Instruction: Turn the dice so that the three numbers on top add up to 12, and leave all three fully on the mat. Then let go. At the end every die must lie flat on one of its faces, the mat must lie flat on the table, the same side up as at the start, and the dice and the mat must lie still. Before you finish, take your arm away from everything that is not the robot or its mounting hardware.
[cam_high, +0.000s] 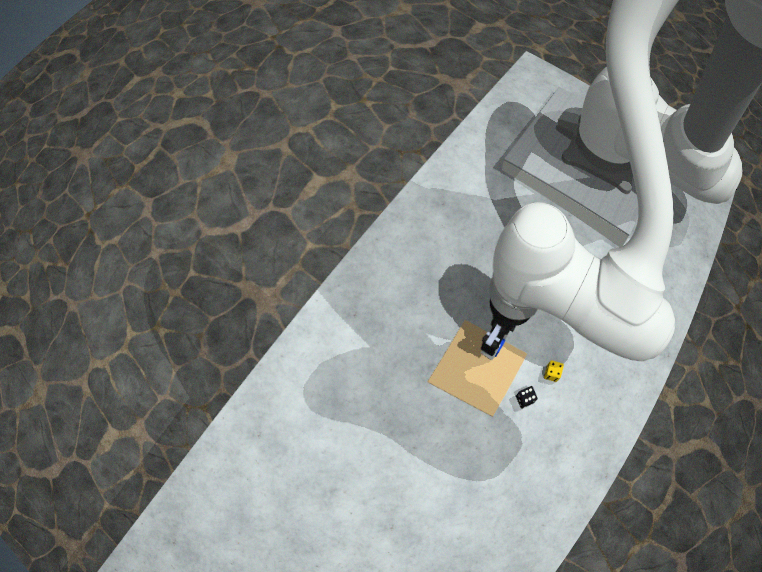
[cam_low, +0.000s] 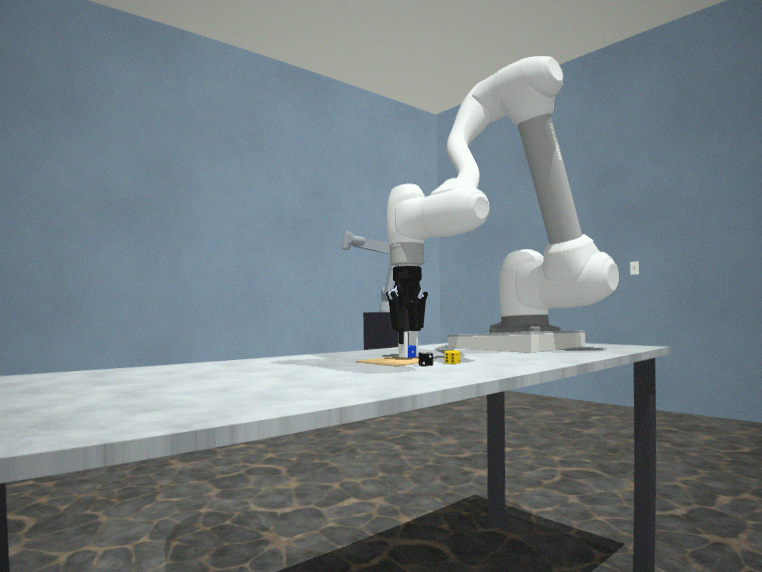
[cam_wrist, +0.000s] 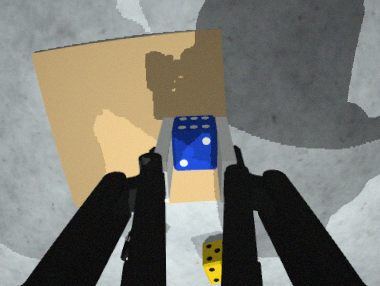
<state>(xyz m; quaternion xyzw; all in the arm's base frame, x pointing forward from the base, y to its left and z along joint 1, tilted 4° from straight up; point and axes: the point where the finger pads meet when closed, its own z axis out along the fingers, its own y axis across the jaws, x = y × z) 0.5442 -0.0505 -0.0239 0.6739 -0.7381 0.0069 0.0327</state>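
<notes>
The blue die lies 20 mm below my hand. From my hand the other things lie so: black die 110 mm to the left, 60 mm ahead, 30 mm below; tan mat 50 mm ahead, 40 mm below; yellow die 130 mm to the left, 30 mm below, 10 mm behind.
</notes>
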